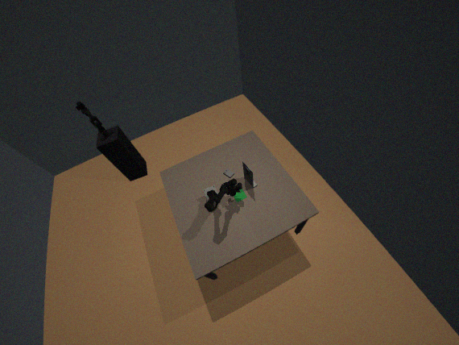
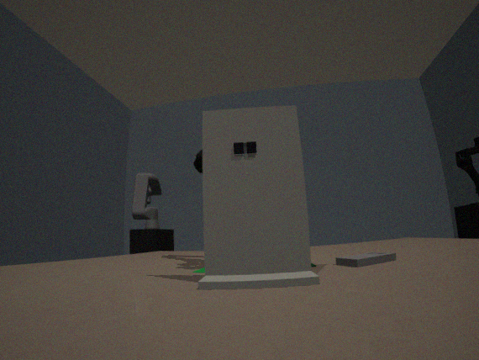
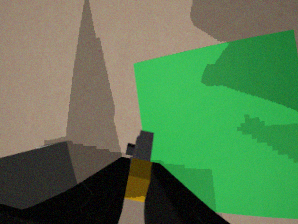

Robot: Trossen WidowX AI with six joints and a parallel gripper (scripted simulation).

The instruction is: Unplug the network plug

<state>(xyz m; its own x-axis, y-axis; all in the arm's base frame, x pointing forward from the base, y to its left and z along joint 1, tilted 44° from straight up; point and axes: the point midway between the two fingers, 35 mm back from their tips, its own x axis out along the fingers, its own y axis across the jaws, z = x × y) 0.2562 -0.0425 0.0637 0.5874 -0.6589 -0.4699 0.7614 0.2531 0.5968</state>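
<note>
Right now my gripper tip is 8 cm above the green marked square and 1 cm past it. From my gripper tip the other things lie so: upright panel: 15 cm ahead, 10 cm to the left, 5 cm above; small flat grey slab: 30 cm to the left, 7 cm below, 2 cm behind; network plug: right at my gripper tip.
</note>
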